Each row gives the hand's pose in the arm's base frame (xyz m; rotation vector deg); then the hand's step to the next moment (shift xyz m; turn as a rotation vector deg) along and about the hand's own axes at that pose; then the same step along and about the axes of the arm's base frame.
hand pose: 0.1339 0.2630 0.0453 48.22 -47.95 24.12
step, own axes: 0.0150 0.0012 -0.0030 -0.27 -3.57 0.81
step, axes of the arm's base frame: 0.0099 0.0033 0.0112 1.68 -2.83 -1.62
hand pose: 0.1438 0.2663 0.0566 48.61 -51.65 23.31
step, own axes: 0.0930 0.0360 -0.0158 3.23 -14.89 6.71
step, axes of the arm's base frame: 0.0390 0.0318 0.0875 7.80 -14.56 -2.09
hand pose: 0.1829 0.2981 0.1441 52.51 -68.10 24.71
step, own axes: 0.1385 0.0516 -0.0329 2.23 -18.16 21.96
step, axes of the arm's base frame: 0.0312 0.0332 0.1444 0.65 -28.42 -2.96
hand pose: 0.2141 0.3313 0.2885 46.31 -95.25 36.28
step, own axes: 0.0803 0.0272 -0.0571 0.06 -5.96 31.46
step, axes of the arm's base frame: 0.0021 0.0457 0.0914 -14.37 -27.70 -7.19
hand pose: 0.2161 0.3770 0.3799 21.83 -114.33 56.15
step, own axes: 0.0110 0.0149 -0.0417 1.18 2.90 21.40
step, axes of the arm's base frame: 0.0085 0.0423 0.0150 -14.48 -14.25 -7.43
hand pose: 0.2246 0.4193 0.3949 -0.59 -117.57 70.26
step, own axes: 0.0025 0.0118 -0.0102 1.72 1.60 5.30
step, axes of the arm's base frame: 0.0001 0.0151 -0.0048 -4.93 -2.54 -1.68
